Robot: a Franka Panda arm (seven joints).
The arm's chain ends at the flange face. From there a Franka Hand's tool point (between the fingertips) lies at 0.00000 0.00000 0.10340 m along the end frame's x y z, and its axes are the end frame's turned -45 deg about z.
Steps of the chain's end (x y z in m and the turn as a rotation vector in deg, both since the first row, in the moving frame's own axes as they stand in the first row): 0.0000 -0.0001 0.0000 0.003 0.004 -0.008; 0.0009 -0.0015 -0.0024 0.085 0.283 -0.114; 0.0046 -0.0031 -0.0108 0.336 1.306 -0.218; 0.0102 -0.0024 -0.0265 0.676 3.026 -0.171; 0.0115 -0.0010 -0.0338 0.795 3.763 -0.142; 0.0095 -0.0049 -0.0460 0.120 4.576 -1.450; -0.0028 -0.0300 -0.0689 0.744 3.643 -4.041; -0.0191 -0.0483 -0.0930 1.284 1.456 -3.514; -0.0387 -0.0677 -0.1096 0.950 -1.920 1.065
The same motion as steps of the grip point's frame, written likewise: 0.0001 -0.0001 0.0000 -0.001 0.005 -0.008; 0.0022 -0.0002 -0.0024 -0.140 0.260 -0.114; 0.0075 0.0023 -0.0108 -0.686 1.161 -0.218; 0.0136 0.0085 -0.0267 -1.662 2.618 -0.171; 0.0147 0.0112 -0.0340 -2.099 3.223 -0.142; 0.0162 0.0089 -0.0463 -3.151 3.321 -1.450; 0.0250 -0.0197 -0.0691 -2.050 3.102 -4.041; 0.0241 -0.0475 -0.0931 -0.122 1.937 -3.514; 0.0193 -0.0789 -0.1097 2.029 -0.686 1.065
